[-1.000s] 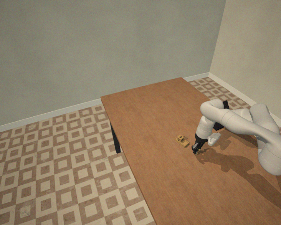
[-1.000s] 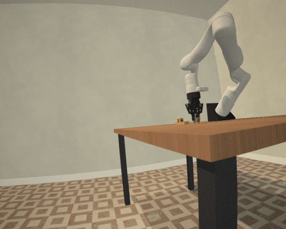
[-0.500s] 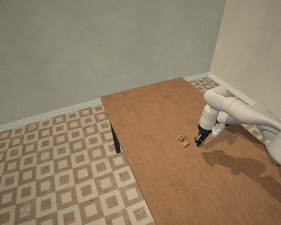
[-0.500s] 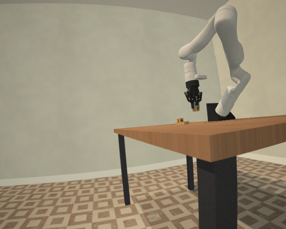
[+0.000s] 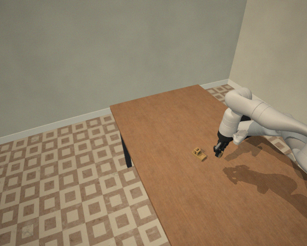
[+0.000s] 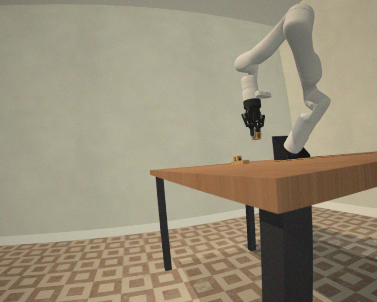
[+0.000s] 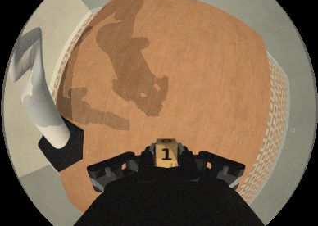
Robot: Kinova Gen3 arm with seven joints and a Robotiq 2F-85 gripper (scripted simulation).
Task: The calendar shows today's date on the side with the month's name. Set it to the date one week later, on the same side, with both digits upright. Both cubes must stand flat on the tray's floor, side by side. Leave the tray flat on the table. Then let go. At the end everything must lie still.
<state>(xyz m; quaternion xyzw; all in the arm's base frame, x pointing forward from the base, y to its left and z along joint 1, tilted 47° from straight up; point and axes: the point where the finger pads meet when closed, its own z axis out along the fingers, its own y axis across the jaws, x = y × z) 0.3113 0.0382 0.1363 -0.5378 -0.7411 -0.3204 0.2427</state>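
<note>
Right now my hand is 120 mm above the tray, 100 mm to the left of it and 30 mm short of it.
</note>
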